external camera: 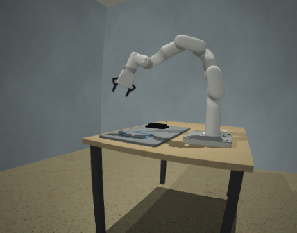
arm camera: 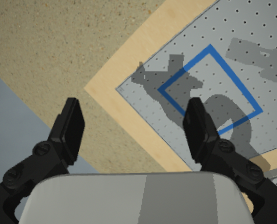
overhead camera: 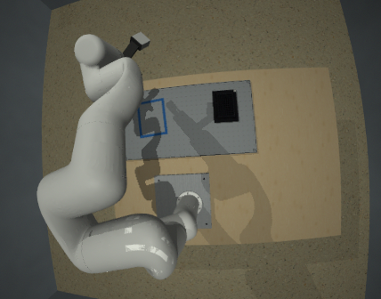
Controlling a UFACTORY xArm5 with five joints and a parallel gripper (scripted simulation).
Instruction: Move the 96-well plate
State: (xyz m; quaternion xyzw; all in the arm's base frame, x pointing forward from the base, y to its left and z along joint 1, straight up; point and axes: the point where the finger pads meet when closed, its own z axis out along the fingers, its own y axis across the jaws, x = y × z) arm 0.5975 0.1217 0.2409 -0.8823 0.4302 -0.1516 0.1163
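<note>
Now: hand 37 cm to the left of the black 96-well plate, 24 cm above it and 14 cm past it. The rest, counted from my hand: black plate nest (37 cm to the right, 26 cm below, 14 cm behind).
</note>
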